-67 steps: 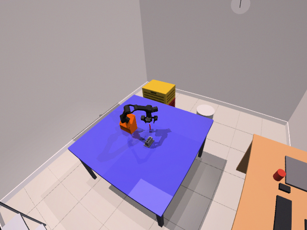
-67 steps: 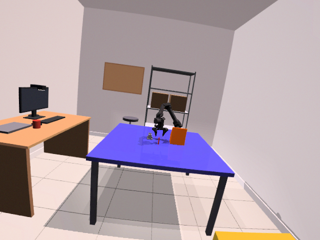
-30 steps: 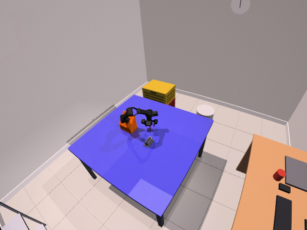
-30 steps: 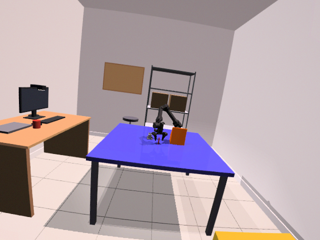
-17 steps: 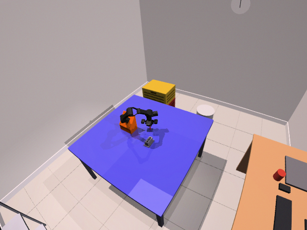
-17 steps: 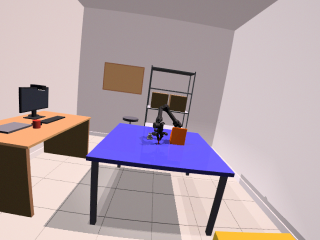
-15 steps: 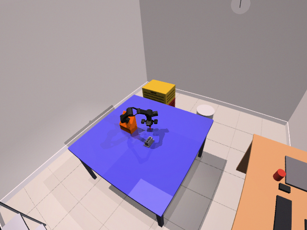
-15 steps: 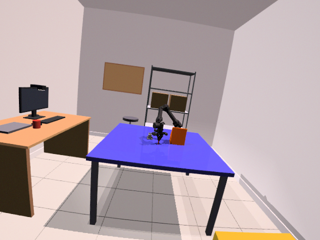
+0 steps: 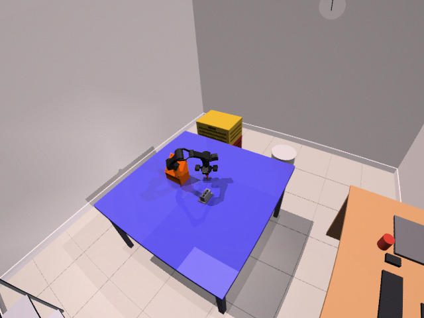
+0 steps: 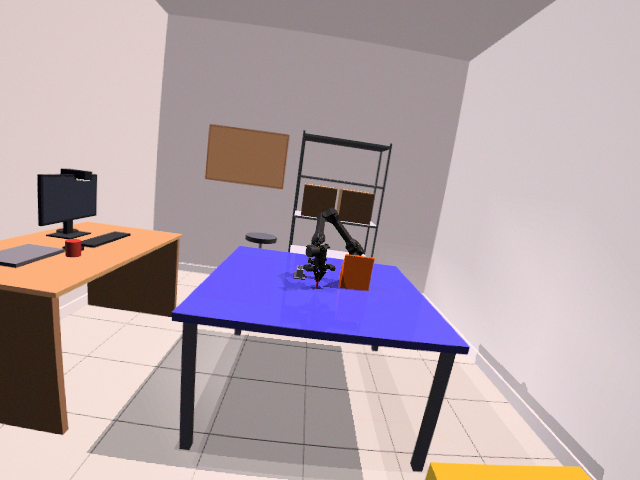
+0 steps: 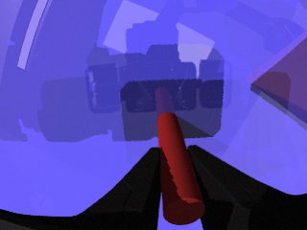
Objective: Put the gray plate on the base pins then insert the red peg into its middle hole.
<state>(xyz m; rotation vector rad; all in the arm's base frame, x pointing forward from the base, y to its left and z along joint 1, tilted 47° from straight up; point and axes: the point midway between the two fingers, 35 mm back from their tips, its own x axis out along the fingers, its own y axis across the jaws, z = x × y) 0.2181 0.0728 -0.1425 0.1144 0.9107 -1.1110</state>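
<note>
Right now the gray plate is 170 mm to the right of my gripper tip and 130 mm ahead of it. Also, from my gripper tip: red peg (right at my gripper tip); base (170 mm to the right, 130 mm ahead, 30 mm below).
</note>
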